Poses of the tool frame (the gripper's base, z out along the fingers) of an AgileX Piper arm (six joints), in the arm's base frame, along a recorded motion.
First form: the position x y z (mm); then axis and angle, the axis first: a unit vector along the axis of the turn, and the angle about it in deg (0 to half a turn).
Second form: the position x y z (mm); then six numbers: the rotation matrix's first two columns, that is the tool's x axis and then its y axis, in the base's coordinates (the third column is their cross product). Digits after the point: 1 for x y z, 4 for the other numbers.
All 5 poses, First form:
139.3 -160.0 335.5 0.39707 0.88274 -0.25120 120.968
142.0 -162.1 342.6 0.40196 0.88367 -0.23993 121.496
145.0 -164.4 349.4 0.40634 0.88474 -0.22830 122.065
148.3 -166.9 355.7 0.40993 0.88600 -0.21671 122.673
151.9 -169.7 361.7 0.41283 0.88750 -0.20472 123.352
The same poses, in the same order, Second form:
139.3 -160.0 335.5 -0.2758 0.3155 -0.9080 0.7463 0.6656 0.0046
142.0 -162.1 342.6 -0.2765 0.3362 -0.9003 0.7453 0.6664 0.0200
145.0 -164.4 349.4 -0.2781 0.3569 -0.8918 0.7438 0.6674 0.0351
148.3 -166.9 355.7 -0.2811 0.3768 -0.8826 0.7417 0.6689 0.0494
151.9 -169.7 361.7 -0.2857 0.3968 -0.8723 0.7388 0.6709 0.0633

